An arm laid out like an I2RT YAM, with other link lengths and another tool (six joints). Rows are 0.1 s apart.
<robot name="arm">
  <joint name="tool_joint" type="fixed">
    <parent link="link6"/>
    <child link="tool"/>
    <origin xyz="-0.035 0.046 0.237" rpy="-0.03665 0 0.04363"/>
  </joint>
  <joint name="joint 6" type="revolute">
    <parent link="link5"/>
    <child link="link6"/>
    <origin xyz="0.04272 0 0.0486" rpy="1.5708 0 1.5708"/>
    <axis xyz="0 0 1"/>
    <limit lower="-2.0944" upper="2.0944"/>
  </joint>
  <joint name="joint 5" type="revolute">
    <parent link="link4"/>
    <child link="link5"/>
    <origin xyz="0.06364 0.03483 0.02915" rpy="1.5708 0 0"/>
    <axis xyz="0 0 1"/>
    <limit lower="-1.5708" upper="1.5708"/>
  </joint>
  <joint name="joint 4" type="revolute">
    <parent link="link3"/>
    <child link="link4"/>
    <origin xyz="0.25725 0.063 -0.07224" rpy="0 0 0"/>
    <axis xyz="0 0 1"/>
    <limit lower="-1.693" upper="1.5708"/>
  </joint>
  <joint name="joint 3" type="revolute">
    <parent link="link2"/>
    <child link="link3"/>
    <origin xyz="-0.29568 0 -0.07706" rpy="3.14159 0 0"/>
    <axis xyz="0 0 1"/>
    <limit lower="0" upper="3.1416"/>
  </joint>
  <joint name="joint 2" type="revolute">
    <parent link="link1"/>
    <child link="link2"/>
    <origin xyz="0.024 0.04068 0.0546" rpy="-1.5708 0 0"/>
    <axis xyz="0 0 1"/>
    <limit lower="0" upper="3.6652"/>
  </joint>
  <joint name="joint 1" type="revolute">
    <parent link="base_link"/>
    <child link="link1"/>
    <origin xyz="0 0 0.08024" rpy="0 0 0"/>
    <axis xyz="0 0 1"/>
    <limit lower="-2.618" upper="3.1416"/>
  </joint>
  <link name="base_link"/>
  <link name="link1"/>
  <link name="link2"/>
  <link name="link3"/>
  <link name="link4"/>
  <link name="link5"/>
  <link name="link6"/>
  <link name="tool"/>
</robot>
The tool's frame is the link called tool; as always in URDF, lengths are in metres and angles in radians.
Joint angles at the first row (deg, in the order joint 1, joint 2, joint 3, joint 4, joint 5, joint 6):
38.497 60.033 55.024 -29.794 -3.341 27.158
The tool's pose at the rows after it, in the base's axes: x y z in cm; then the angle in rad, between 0 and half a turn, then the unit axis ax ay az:
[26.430, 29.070, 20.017, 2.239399, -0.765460, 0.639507, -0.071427]
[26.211, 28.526, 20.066, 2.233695, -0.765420, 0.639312, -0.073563]
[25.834, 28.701, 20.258, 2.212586, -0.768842, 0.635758, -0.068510]
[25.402, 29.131, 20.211, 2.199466, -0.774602, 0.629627, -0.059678]
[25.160, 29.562, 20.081, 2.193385, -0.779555, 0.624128, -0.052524]
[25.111, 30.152, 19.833, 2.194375, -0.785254, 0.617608, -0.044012]
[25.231, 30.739, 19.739, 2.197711, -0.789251, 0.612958, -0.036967]
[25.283, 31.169, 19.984, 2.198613, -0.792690, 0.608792, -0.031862]
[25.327, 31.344, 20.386, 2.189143, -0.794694, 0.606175, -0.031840]
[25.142, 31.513, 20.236, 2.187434, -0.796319, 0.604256, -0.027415]
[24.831, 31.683, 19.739, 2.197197, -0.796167, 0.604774, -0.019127]
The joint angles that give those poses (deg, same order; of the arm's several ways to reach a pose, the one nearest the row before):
37.446 59.152 54.843 -31.636 -2.377 26.456
36.654 57.748 54.055 -31.906 -2.897 25.928
36.389 56.517 52.827 -30.853 -4.037 25.752
36.299 56.074 51.859 -29.799 -5.443 25.488
36.299 56.249 51.330 -28.919 -6.499 25.225
36.211 57.389 51.328 -28.040 -7.731 24.786
36.212 58.883 51.942 -27.512 -8.611 24.523
36.211 59.941 52.996 -27.683 -9.315 24.260
36.211 59.942 53.349 -27.510 -9.579 24.082
36.211 59.942 52.911 -27.071 -10.106 24.082
36.301 60.293 52.473 -26.983 -10.632 24.433

